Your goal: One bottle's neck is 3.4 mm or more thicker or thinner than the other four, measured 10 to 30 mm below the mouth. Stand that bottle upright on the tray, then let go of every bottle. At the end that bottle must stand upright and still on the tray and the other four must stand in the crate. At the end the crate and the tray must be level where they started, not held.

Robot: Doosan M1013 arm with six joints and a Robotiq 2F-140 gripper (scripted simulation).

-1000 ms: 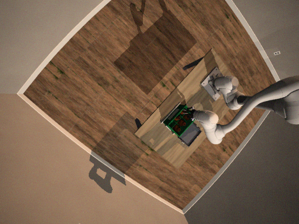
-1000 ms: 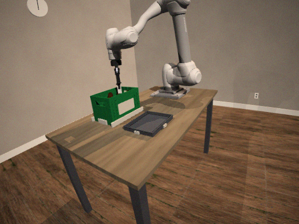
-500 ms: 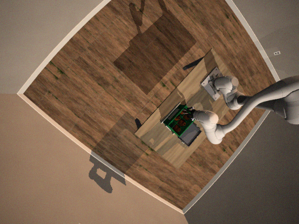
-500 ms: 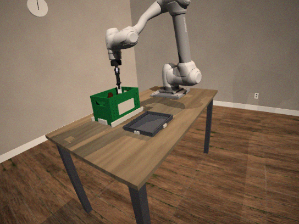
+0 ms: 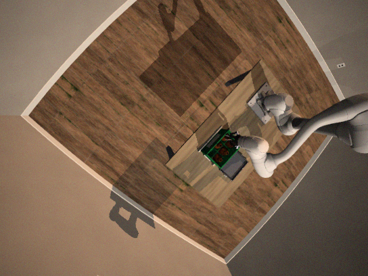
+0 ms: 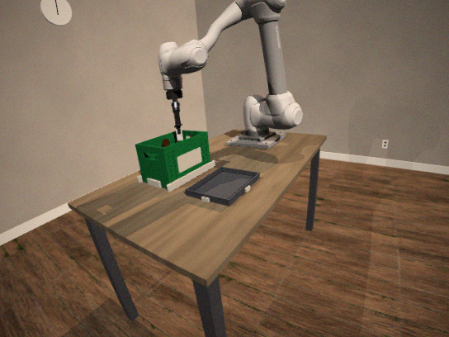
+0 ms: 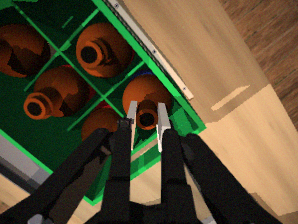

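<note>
My hand is 90 mm above the green crate, 80 mm short of it and 50 mm to the right of it. The rest, counted from my hand: dark grey tray 330 mm to the left, 160 mm below, 70 mm ahead.
</note>
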